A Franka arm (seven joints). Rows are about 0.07 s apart.
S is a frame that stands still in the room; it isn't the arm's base.
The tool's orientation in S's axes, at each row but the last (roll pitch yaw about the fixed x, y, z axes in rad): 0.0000, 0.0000, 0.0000; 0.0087, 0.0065, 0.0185; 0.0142, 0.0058, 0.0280; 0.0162, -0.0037, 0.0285; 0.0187, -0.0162, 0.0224; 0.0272, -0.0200, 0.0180; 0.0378, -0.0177, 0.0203; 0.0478, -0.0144, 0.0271; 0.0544, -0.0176, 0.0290; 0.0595, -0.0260, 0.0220; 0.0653, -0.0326, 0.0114; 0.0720, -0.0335, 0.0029; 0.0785, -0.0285, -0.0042
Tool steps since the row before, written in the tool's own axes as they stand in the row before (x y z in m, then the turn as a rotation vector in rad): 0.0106, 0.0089, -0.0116, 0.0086, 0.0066, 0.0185; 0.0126, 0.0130, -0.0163, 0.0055, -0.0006, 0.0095; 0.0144, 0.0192, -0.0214, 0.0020, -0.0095, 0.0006; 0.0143, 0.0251, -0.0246, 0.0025, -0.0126, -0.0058; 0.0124, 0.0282, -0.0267, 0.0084, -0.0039, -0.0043; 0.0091, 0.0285, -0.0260, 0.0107, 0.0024, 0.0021; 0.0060, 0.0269, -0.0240, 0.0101, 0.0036, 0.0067; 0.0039, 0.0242, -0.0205, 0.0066, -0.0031, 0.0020; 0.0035, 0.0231, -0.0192, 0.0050, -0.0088, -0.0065; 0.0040, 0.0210, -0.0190, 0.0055, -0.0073, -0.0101; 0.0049, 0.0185, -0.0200, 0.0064, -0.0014, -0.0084; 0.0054, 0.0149, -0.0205, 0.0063, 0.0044, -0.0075; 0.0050, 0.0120, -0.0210, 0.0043, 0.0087, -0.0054
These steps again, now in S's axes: 0.0106, 0.0089, -0.0116, 0.0086, 0.0066, 0.0185; 0.0122, 0.0134, -0.0163, 0.0056, -0.0006, 0.0095; 0.0137, 0.0199, -0.0212, 0.0023, -0.0094, 0.0005; 0.0137, 0.0259, -0.0241, 0.0029, -0.0124, -0.0060; 0.0122, 0.0290, -0.0260, 0.0086, -0.0036, -0.0042; 0.0091, 0.0294, -0.0250, 0.0106, 0.0025, 0.0024; 0.0058, 0.0279, -0.0229, 0.0099, 0.0035, 0.0070; 0.0035, 0.0253, -0.0193, 0.0067, -0.0030, 0.0019; 0.0031, 0.0242, -0.0179, 0.0054, -0.0083, -0.0069; 0.0040, 0.0222, -0.0176, 0.0059, -0.0066, -0.0104; 0.0053, 0.0198, -0.0186, 0.0067, -0.0008, -0.0083; 0.0060, 0.0164, -0.0192, 0.0065, 0.0049, -0.0069; 0.0056, 0.0136, -0.0198, 0.0045, 0.0091, -0.0046
